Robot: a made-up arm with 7 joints. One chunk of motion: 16 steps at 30 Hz.
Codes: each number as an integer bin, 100 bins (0 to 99) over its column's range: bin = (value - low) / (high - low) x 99, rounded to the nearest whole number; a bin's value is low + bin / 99 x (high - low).
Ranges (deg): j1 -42..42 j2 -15..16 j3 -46..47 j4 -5..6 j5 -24..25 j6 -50..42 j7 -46..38
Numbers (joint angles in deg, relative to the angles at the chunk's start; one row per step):
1: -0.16 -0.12 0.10 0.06 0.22 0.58 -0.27
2: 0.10 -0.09 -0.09 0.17 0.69 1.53 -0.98
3: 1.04 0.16 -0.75 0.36 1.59 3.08 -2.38
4: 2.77 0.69 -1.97 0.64 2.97 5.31 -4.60
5: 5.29 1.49 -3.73 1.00 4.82 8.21 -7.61
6: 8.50 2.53 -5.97 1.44 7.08 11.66 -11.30
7: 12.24 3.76 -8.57 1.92 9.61 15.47 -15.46
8: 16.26 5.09 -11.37 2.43 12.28 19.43 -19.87
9: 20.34 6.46 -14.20 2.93 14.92 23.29 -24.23
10: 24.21 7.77 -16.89 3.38 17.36 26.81 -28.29
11: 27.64 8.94 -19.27 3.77 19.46 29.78 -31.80
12: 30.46 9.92 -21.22 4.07 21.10 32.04 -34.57
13: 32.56 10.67 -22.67 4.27 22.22 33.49 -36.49
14: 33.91 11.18 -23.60 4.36 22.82 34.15 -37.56
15: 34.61 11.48 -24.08 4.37 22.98 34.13 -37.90
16: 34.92 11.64 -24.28 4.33 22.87 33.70 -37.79
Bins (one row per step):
1: 49 48 49 46 49 54 54
2: 50 48 49 47 50 55 53
3: 51 48 48 48 52 57 51
4: 53 50 47 51 54 60 49
5: 56 53 45 54 58 63 45
6: 60 56 43 58 63 66 41
7: 64 60 40 62 68 70 36
8: 69 64 37 67 73 75 31
9: 73 69 34 71 79 79 26
10: 78 73 31 75 84 83 21
11: 82 76 28 79 88 86 17
12: 85 80 26 82 91 88 13
13: 88 82 25 83 93 90 11
14: 89 84 24 84 95 91 10
15: 90 85 23 84 95 91 10
16: 91 85 23 84 95 90 10

